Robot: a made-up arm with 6 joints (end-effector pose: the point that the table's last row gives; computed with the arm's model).
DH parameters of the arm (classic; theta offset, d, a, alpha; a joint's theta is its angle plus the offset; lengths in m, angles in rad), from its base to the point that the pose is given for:
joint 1: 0 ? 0 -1.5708
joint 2: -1.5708 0 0.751 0
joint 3: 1.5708 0.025 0 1.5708
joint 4: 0 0.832 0 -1.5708
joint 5: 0 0 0 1.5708
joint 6: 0 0.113 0 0
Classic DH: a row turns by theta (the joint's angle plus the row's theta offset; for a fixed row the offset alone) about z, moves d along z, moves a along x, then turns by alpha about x.
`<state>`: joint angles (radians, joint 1 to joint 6).
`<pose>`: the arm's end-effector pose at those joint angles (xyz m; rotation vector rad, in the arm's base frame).
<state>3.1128 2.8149 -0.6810 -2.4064 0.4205 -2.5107</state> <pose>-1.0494 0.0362 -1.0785 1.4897 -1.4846 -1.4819</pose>
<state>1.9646 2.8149 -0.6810 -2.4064 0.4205 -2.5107</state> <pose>-0.3974 0.9719 -1.0785 -0.5007 2.3148 1.8611</pose>
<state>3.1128 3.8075 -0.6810 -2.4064 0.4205 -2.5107</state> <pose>0.4156 -0.0060 -1.4221 -2.3361 1.9618 0.6684</pose>
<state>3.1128 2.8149 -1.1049 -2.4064 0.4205 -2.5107</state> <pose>-1.1712 0.0397 -0.7042 1.0911 -1.2192 -1.6813</pose>
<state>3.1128 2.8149 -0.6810 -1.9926 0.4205 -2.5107</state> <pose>-1.0409 0.0471 -1.0915 1.1384 -1.8396 -1.2617</pose>
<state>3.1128 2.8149 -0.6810 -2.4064 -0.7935 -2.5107</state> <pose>-0.9815 -0.0508 -1.1452 2.1398 -1.3593 -0.0312</pose>
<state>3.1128 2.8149 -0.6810 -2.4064 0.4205 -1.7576</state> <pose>-1.0494 0.0362 -1.0785 0.7694 -1.7675 -1.0097</pose>
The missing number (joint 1, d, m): 0.103
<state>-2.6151 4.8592 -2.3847 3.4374 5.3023 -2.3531</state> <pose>0.2510 0.0853 -0.5457 -2.9850 0.7087 -0.5886</pose>
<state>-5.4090 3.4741 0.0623 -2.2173 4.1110 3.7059</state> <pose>-0.4563 -0.3906 -1.2943 -0.4983 -0.6140 0.6374</pose>
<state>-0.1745 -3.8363 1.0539 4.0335 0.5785 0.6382</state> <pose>0.1844 -0.0560 -1.3551 1.9116 -2.0147 0.4009</pose>
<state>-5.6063 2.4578 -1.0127 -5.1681 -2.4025 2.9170</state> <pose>0.9726 0.7259 -0.3521 -0.4233 -1.9274 2.4203</pose>
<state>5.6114 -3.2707 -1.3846 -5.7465 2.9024 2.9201</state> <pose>0.6631 -0.4779 -0.7059 -1.8656 0.0287 1.1438</pose>
